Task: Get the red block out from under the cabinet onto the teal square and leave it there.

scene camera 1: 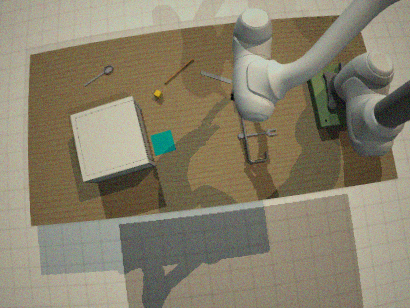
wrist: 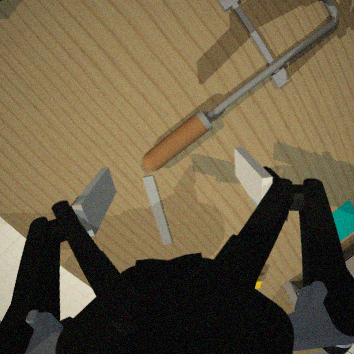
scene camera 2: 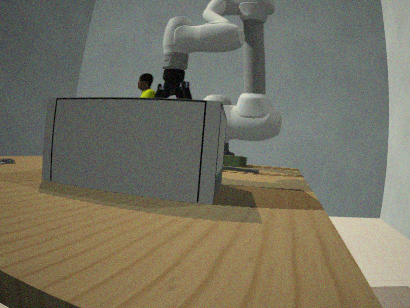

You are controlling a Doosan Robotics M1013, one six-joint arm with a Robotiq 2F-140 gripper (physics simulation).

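Places are measured from the arm's base along level axes (x ahead, y left, z up), in metres.
Pixels of known places: gripper, fingertip midpoint: [wrist: 172,170]; arm's base, link origin: [scene camera 1: 343,91].
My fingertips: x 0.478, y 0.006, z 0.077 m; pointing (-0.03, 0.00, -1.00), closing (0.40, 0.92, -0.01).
Ahead of a thing's pixels: the offset from my fingertips to its top centre. "pt": to the spot under its first point.
The white cabinet @[dx +0.532, dy +0.204, dz +0.019 m] [scene camera 1: 111,139] [scene camera 2: 127,147] stands on the left of the table in scene camera 1. The teal square @[pt dx +0.333, dy +0.206, dz -0.116 m] [scene camera 1: 163,143] [wrist: 345,221] lies flat beside its right side. The red block does not show in these views. A hooked grey rod with an orange handle [scene camera 1: 245,137] [wrist: 177,142] lies over a fork-like tool to the right of the square. My gripper [scene camera 2: 174,94] [wrist: 172,170] is open and empty, above the table near the handle's end, with its fingers on either side of a pale flat strip as seen from the wrist. In scene camera 1 the arm mostly hides it.
The fork-like tool @[dx -0.077, dy +0.175, dz -0.109 m] [scene camera 1: 260,134] [wrist: 255,40] lies under the rod. The pale strip @[dx +0.094, dy -0.095, dz -0.116 m] [scene camera 1: 216,77] [wrist: 157,210], a thin brown stick @[dx +0.264, dy -0.132, dz -0.110 m] [scene camera 1: 179,72], a small yellow cube @[dx +0.357, dy -0.017, dz -0.092 m] [scene camera 1: 158,94] and a spoon @[pt dx +0.600, dy -0.153, dz -0.115 m] [scene camera 1: 108,70] lie toward the far edge. A green fixture [scene camera 1: 322,105] stands by the arm's base.
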